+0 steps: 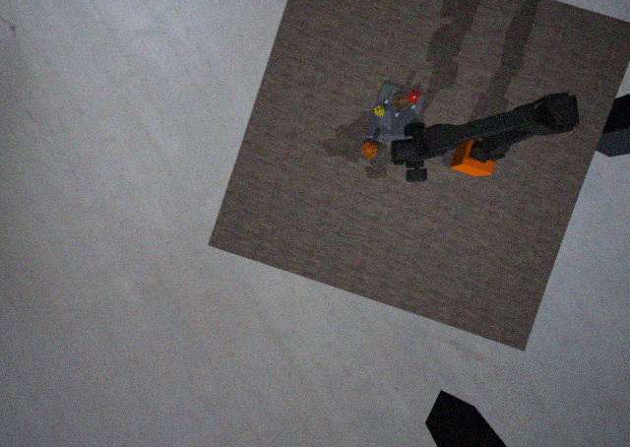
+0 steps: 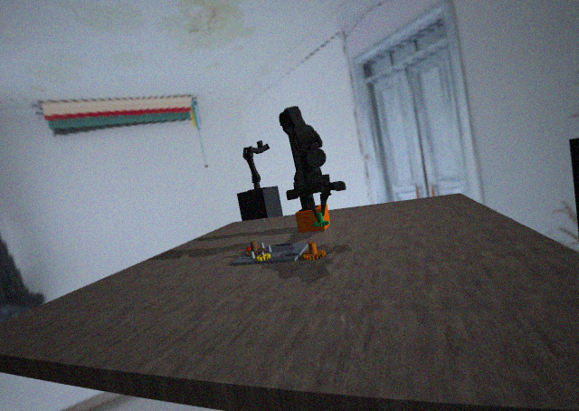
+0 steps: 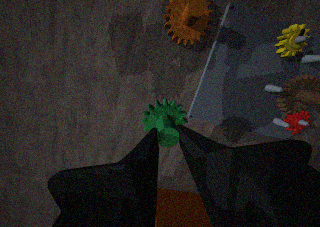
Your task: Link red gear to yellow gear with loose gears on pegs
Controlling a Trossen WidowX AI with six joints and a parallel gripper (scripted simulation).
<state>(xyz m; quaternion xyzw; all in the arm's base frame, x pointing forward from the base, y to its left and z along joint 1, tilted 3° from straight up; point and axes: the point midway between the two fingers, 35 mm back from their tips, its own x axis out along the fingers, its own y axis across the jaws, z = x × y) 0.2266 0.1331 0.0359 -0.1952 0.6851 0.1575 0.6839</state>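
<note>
Right now the yellow gear is 16 cm ahead of my gripper tip, 14 cm to the right of it and 7 cm below it. From my gripper tip the other things lie so: green gear: 1 cm below; then brown gear: 10 cm ahead, 20 cm to the right, 7 cm below; then orange gear: 13 cm ahead, 1 cm to the left, 7 cm below.
</note>
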